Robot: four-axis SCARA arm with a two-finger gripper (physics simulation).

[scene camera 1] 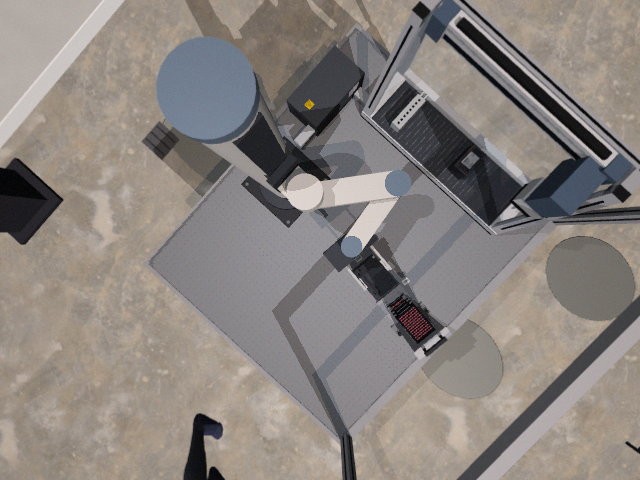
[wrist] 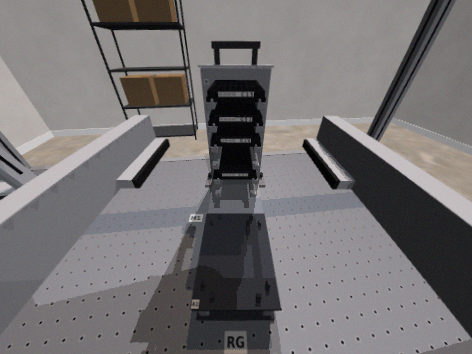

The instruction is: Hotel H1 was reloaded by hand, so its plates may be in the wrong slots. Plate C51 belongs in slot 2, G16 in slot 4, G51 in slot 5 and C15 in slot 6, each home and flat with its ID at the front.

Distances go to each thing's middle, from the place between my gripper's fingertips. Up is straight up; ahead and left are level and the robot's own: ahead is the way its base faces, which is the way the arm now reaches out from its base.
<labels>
My gripper is now 210 mm short of the plate G51 (wrist: pixel 226 113), 30 mm to the left of it and 40 mm above it. Round my hand: regrip stand (scene camera 1: pixel 376 277) (40 mm ahead, 10 mm to the right, 230 mm below); plate C51 (wrist: pixel 235 164) (210 mm ahead, 30 mm to the right, 150 mm below); plate G16 (wrist: pixel 226 136) (210 mm ahead, 30 mm to the right, 80 mm below).
</labels>
